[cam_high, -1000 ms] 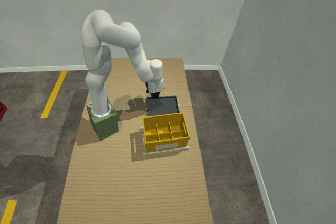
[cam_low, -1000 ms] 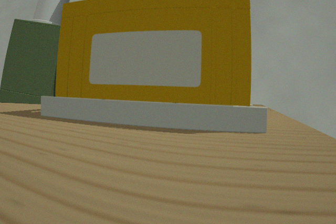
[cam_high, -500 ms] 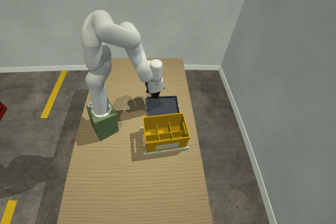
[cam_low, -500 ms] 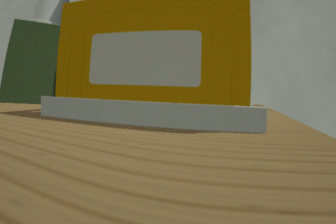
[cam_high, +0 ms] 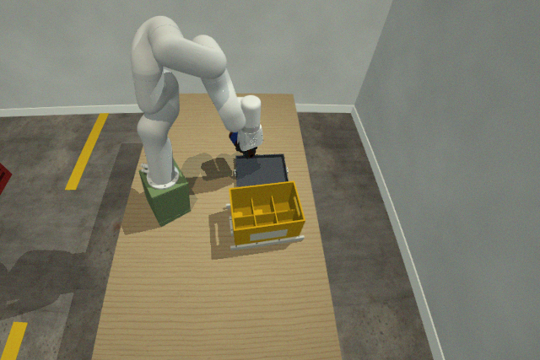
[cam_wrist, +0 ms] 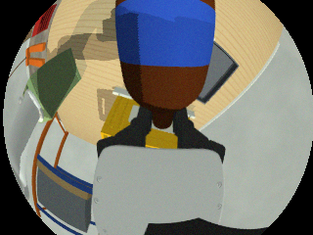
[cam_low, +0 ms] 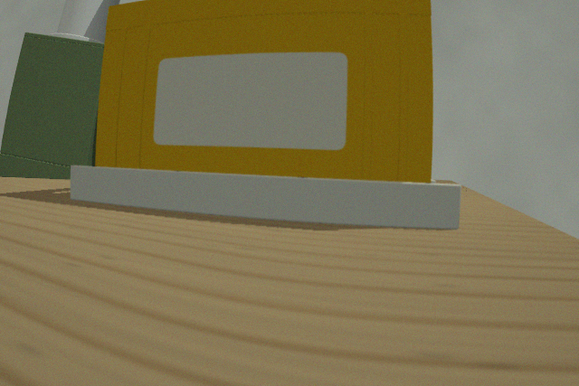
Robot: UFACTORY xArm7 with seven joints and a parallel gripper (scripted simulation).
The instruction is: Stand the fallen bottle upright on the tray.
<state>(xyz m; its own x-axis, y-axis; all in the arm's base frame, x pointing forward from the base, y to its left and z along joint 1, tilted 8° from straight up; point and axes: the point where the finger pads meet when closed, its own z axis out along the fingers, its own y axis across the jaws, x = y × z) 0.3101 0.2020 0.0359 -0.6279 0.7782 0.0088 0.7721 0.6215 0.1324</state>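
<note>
Right now my hand is 40 mm past the bottle and 40 mm to the right of it. The rest, counted from my hand: dark grey tray 50 mm ahead, 50 mm to the left, 190 mm below; crate 110 mm ahead, 220 mm to the right, 120 mm below.
</note>
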